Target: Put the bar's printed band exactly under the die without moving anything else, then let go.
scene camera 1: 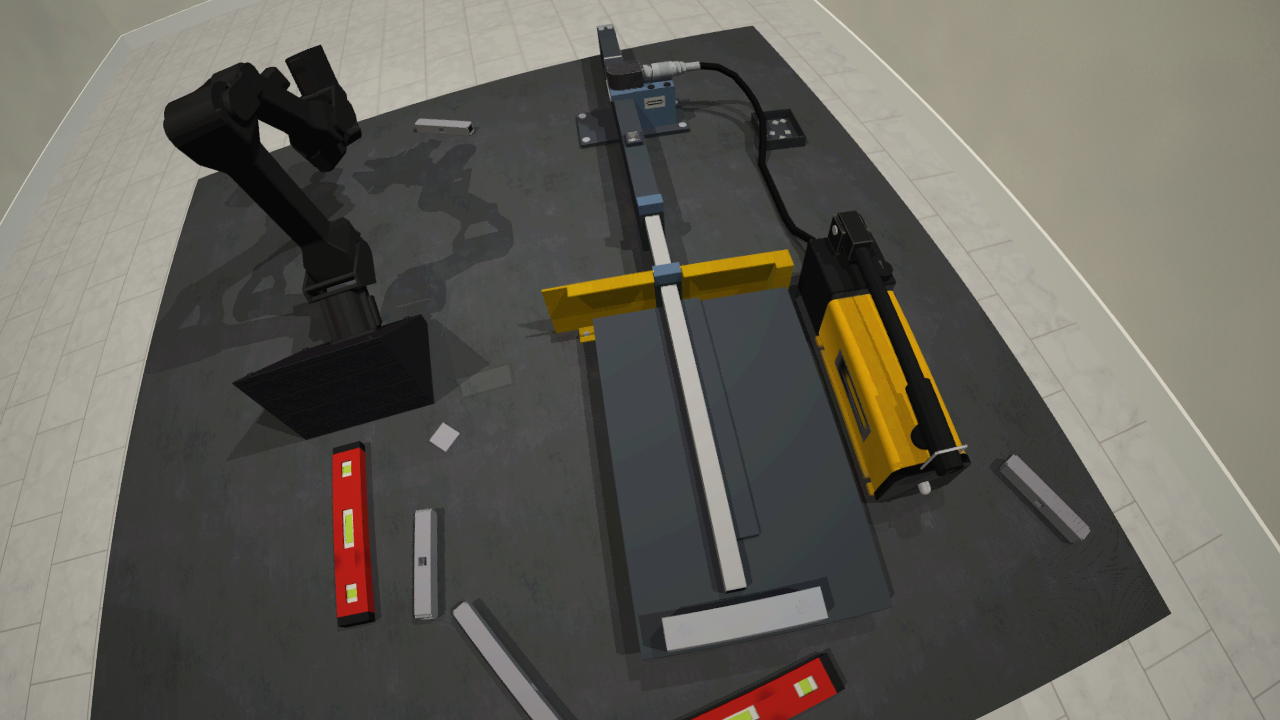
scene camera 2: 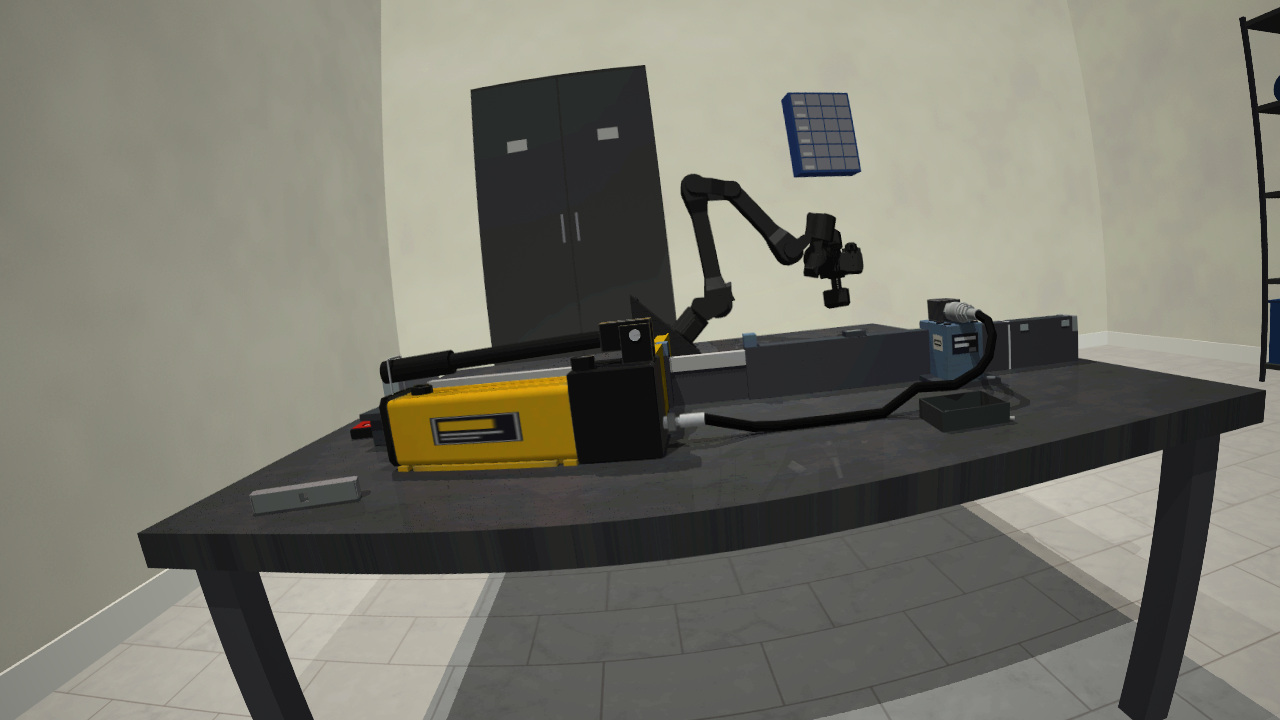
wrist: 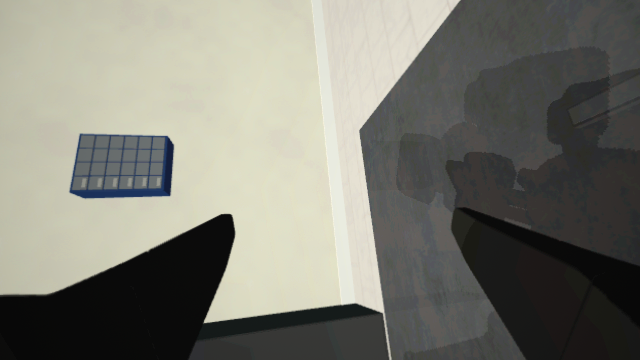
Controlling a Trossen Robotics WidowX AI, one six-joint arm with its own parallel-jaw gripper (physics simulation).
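Where they show: gripper, fingertip midpoint: (scene camera 2: 843, 275) (wrist: 342, 221); arm's base, link origin: (scene camera 1: 356, 335) (scene camera 2: 680, 336).
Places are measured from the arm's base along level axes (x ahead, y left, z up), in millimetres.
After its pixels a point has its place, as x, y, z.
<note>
My gripper (scene camera 1: 328, 162) (scene camera 2: 836, 298) @(-60, 451, 98) (wrist: 342, 221) @(-60, 451, 98) is open and empty, high above the table's far left part, well left of the blue machine. A long pale bar (scene camera 1: 702, 420) @(354, -315, 7) (scene camera 2: 707, 360) @(431, -65, -1) runs through blue clips and the yellow fence, in line with a dark beam (scene camera 1: 640, 165) @(466, 93, 13) (scene camera 2: 836, 367) @(489, 116, -29). No printed band can be made out on it. The blue block (scene camera 1: 656, 105) @(568, 255, -9) (scene camera 2: 952, 349) @(603, 254, -9) with a black head (scene camera 1: 624, 74) @(524, 278, 55) (scene camera 2: 941, 309) @(555, 276, 44) stands beside the beam's far part. The die cannot be told apart there. The bar and block do not show in the wrist view.
The yellow fence (scene camera 1: 590, 301) @(307, -97, -6) crosses the grey plate (scene camera 1: 631, 465) @(265, -320, -13). A yellow pump (scene camera 1: 863, 385) @(532, -364, 19) (scene camera 2: 483, 428) @(621, -370, -16) stands right, its black hose (scene camera 1: 769, 170) @(673, 52, -51) (scene camera 2: 805, 420) @(655, -17, -53) reaching past a tray (scene camera 1: 784, 128) @(771, 150, -61) (scene camera 2: 964, 413) @(784, 119, -45). Red levels (scene camera 1: 351, 555) @(-83, -273, -47) (scene camera 1: 778, 698) @(296, -603, -47) and short grey bars (scene camera 1: 425, 582) @(-1, -340, -43) (scene camera 1: 1038, 492) @(678, -564, -43) lie around.
</note>
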